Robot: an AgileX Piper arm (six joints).
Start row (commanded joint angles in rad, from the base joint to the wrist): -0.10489 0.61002 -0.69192 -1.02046 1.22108 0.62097
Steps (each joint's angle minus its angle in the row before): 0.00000 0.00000 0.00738 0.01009 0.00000 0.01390; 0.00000 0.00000 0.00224 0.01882 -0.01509 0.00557; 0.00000 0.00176 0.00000 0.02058 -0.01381 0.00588; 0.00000 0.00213 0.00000 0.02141 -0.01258 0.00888; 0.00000 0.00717 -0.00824 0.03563 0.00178 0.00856; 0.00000 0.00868 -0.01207 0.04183 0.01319 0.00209; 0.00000 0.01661 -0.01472 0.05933 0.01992 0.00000; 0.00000 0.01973 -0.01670 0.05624 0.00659 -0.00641; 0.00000 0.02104 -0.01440 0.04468 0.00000 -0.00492; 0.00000 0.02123 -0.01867 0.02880 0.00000 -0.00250; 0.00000 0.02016 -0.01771 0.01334 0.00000 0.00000; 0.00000 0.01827 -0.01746 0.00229 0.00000 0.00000; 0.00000 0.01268 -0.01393 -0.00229 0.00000 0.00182; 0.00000 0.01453 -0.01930 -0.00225 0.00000 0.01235; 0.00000 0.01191 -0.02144 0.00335 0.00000 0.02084; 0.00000 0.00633 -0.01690 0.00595 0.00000 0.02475; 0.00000 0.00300 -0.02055 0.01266 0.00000 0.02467; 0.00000 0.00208 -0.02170 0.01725 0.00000 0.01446; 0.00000 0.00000 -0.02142 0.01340 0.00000 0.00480
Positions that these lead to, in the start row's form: -0.10489 0.61002 -0.68454 -1.01037 1.22108 0.63487; -0.10489 0.61002 -0.68230 -0.99155 1.20599 0.64044; -0.10489 0.61178 -0.68230 -0.97097 1.19218 0.64632; -0.10489 0.61391 -0.68230 -0.94956 1.17960 0.65520; -0.10489 0.62108 -0.69054 -0.91393 1.18138 0.66376; -0.10489 0.62976 -0.70261 -0.87210 1.19457 0.66585; -0.10489 0.64637 -0.71733 -0.81277 1.21449 0.66585; -0.10489 0.66610 -0.73403 -0.75653 1.22108 0.65944; -0.10489 0.68714 -0.74843 -0.71185 1.22108 0.65452; -0.10489 0.70837 -0.76710 -0.68305 1.22108 0.65202; -0.10489 0.72853 -0.78481 -0.66971 1.22108 0.65202; -0.10489 0.74680 -0.80227 -0.66742 1.22108 0.65202; -0.10489 0.75948 -0.81620 -0.66971 1.22108 0.65384; -0.10489 0.77401 -0.83550 -0.67196 1.22108 0.66619; -0.10489 0.78592 -0.85694 -0.66861 1.22108 0.68703; -0.10489 0.79225 -0.87384 -0.66266 1.22108 0.71178; -0.10489 0.79525 -0.89439 -0.65000 1.22108 0.73645; -0.10489 0.79733 -0.91609 -0.63275 1.22108 0.75091; -0.10489 0.79733 -0.93751 -0.61935 1.22108 0.75571
